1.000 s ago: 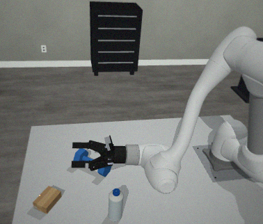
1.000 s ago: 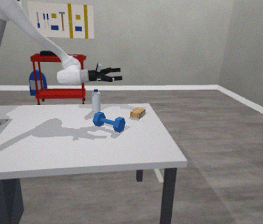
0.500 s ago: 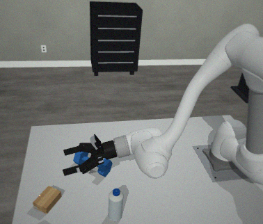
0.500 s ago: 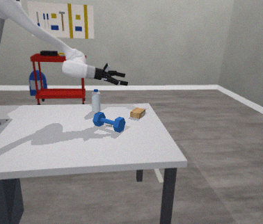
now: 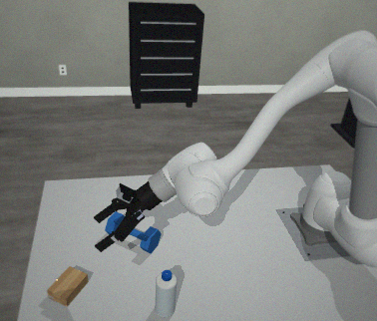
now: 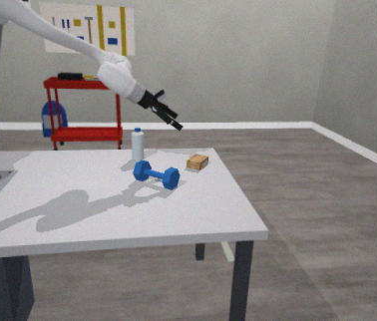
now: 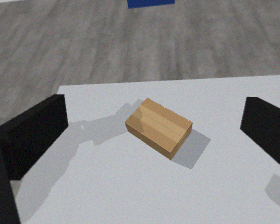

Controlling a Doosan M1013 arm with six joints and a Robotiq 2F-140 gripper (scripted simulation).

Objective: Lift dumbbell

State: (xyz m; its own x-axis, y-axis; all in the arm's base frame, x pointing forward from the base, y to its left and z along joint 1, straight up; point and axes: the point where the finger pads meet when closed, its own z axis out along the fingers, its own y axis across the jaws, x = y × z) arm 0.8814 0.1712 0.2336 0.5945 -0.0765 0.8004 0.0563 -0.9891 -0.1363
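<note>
Now: hand 20 cm above the blue dumbbell, 19 cm to the left of it and 11 cm past it. From my hand the other things lie so: wooden block 22 cm below, 11 cm ahead, 1 cm to the left.
</note>
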